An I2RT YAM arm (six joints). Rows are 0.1 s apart.
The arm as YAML. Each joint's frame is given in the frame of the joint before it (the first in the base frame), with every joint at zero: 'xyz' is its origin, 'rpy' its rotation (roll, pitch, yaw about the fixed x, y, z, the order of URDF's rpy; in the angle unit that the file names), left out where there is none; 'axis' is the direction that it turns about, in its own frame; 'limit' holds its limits. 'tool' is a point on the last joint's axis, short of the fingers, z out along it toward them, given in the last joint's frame.
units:
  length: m
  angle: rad
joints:
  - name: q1
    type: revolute
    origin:
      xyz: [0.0, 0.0, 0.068]
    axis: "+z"
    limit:
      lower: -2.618
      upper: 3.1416
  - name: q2
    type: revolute
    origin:
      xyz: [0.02, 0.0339, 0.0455]
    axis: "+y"
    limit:
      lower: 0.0
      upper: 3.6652
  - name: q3
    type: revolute
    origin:
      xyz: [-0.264, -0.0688, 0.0]
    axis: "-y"
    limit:
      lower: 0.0
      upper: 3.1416
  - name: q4
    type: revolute
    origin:
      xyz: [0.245, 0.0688, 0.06]
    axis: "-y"
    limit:
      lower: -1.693
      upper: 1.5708
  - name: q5
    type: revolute
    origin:
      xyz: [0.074, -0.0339, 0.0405]
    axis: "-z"
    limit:
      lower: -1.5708
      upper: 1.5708
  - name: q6
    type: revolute
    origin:
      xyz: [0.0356, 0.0, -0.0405]
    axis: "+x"
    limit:
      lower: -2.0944
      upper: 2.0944
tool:
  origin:
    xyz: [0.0, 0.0, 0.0]
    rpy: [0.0, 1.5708, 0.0]
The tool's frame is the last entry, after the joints.
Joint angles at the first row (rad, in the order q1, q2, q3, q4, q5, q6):
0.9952, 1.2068, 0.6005, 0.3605, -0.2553, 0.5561
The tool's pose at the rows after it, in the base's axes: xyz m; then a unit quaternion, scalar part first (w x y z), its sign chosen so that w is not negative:
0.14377 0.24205 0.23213 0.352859 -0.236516 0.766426 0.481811
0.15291 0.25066 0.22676 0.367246 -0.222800 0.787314 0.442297
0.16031 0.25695 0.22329 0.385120 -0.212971 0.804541 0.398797
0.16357 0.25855 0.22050 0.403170 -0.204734 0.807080 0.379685
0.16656 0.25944 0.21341 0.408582 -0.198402 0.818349 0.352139
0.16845 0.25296 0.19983 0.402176 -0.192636 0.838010 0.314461
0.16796 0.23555 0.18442 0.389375 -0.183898 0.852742 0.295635
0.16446 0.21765 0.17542 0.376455 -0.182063 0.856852 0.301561
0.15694 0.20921 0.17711 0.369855 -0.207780 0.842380 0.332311
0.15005 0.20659 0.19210 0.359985 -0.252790 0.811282 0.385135
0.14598 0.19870 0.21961 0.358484 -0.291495 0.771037 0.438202
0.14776 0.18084 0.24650 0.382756 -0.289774 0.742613 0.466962
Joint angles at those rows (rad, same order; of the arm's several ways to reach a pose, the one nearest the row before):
1.0071, 1.2919, 0.6302, 0.3635, -0.2211, 0.5721
1.0063, 1.3512, 0.6730, 0.3289, -0.1385, 0.5518
1.0071, 1.3948, 0.7127, 0.2860, -0.0503, 0.5230
1.0071, 1.4131, 0.7157, 0.3005, 0.0030, 0.5082
1.0060, 1.4369, 0.7195, 0.2854, 0.0516, 0.4973
0.9940, 1.4483, 0.6984, 0.2484, 0.0917, 0.4878
0.9618, 1.4251, 0.6298, 0.2439, 0.0853, 0.4893
0.9285, 1.3781, 0.5564, 0.2572, 0.0370, 0.4894
0.9210, 1.3226, 0.5089, 0.2830, -0.0456, 0.4634
0.9173, 1.2542, 0.5044, 0.2811, -0.1824, 0.4255
0.8901, 1.1523, 0.5292, 0.2337, -0.3317, 0.3908
0.8243, 1.0437, 0.5485, 0.1947, -0.4148, 0.3879

